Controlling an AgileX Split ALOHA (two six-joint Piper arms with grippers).
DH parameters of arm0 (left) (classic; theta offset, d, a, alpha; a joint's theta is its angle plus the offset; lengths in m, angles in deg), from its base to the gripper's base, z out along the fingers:
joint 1: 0 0.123 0 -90
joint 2: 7.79 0 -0.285 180
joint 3: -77.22 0 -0.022 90
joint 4: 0 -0.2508 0 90
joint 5: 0 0 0.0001 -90
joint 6: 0 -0.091 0 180
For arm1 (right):
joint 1: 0 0.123 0 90
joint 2: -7.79 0 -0.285 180
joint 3: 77.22 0 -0.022 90
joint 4: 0 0.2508 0 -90
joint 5: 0 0 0.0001 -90
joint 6: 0 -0.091 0 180
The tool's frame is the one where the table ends.
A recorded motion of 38 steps. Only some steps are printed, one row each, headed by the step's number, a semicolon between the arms.
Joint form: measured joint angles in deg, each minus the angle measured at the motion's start. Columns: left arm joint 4, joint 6, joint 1, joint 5, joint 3, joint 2; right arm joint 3, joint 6, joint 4, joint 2, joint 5, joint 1.
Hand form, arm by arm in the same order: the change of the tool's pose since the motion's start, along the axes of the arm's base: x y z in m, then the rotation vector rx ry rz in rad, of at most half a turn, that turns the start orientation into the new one. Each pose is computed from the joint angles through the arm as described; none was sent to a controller.
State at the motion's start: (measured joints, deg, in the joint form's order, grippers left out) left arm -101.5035 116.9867 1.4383 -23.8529 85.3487 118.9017; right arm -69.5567 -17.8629 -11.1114 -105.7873 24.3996 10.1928
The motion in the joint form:
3: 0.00 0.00 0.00 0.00 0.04 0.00; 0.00 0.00 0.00 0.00 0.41 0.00
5: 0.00 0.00 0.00 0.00 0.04 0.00; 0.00 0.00 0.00 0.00 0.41 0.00
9: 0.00 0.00 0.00 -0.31 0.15 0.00; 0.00 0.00 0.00 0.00 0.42 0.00
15: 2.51 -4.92 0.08 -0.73 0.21 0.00; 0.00 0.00 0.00 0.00 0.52 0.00
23: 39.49 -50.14 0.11 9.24 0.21 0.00; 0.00 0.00 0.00 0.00 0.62 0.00
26: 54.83 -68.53 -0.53 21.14 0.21 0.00; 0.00 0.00 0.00 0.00 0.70 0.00
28: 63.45 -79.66 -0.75 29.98 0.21 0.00; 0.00 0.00 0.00 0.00 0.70 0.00
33: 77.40 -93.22 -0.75 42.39 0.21 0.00; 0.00 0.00 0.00 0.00 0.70 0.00
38: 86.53 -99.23 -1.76 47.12 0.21 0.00; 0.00 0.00 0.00 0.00 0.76 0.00
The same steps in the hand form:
3: 0.0001 0.0000 0.0002 0.0000 -0.0007 0.0000; -0.0005 -0.0002 -0.0004 -0.0019 0.0068 -0.0012
5: 0.0001 0.0000 0.0002 0.0000 -0.0007 0.0000; -0.0005 -0.0002 -0.0004 -0.0019 0.0068 -0.0012
9: 0.0002 -0.0004 0.0008 -0.0025 -0.0016 -0.0047; -0.0005 -0.0002 -0.0004 -0.0020 0.0069 -0.0012
15: 0.0009 -0.0007 0.0026 0.0223 -0.0355 -0.0316; -0.0006 -0.0003 -0.0005 -0.0025 0.0086 -0.0015
23: 0.0130 0.0170 0.0147 0.2215 -0.2546 0.0963; -0.0008 -0.0003 -0.0005 -0.0029 0.0103 -0.0018
26: 0.0113 0.0287 0.0065 0.3770 -0.1631 0.2044; -0.0009 -0.0004 -0.0006 -0.0033 0.0116 -0.0020
28: 0.0058 0.0359 -0.0027 0.4773 -0.0432 0.2366; -0.0009 -0.0004 -0.0006 -0.0033 0.0116 -0.0020
33: -0.0069 0.0416 -0.0172 0.5220 0.1758 0.2485; -0.0009 -0.0004 -0.0006 -0.0033 0.0116 -0.0020
38: -0.0130 0.0309 -0.0232 0.4757 0.2710 0.2240; -0.0009 -0.0004 -0.0007 -0.0036 0.0126 -0.0022

